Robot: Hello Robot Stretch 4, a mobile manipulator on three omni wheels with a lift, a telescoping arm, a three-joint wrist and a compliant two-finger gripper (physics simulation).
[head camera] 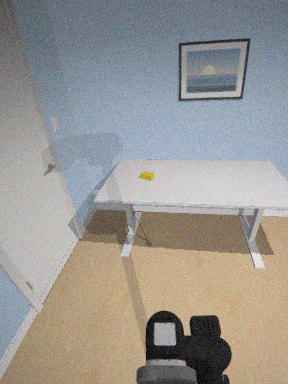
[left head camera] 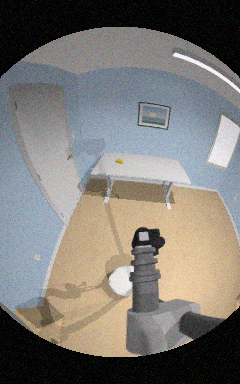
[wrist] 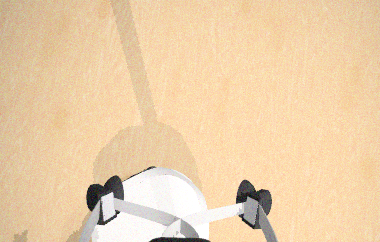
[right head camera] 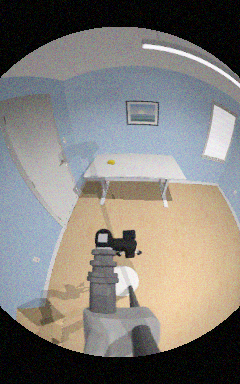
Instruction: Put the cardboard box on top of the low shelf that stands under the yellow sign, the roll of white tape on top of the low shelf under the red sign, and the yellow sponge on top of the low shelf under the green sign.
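Places are measured from the robot's base along level axes (x right, y ahead, z up), in centimetres.
Where they show: gripper, fingertip midpoint: [wrist: 180,193]; robot's base, link origin: [left head camera: 125,279] [right head camera: 121,279].
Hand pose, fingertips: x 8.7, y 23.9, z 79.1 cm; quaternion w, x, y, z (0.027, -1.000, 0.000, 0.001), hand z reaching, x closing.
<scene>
Each offset is from my fingertips to the top centre of the thing. "*": to the spot under its first point. Level surfaces: height alone.
A yellow sponge @(dx -18.6, dy +138.2, dz -5.4 cm) [head camera: 147,176] [left head camera: 119,161] [right head camera: 111,162] lies on the left part of a white table @(dz -9.9 cm) [head camera: 210,185] [left head camera: 145,167] [right head camera: 140,167] against the far wall. My gripper [wrist: 180,193] is open and empty in the wrist view, its two dark fingertips wide apart above my white round base. It is well short of the table and the sponge. The cardboard box, the roll of white tape and the coloured signs do not show in a form I can make out.
A grey door [head camera: 35,165] [left head camera: 45,145] [right head camera: 37,155] is at the left. A framed picture [head camera: 214,70] hangs above the table. A brown wooden piece of furniture [left head camera: 41,316] [right head camera: 40,315] shows at the lower left. The table's legs @(* dx +82.8, dy +123.7, dz -71.0 cm) [head camera: 254,235] stand on the wooden floor @(dz -81.9 cm) [head camera: 200,280].
</scene>
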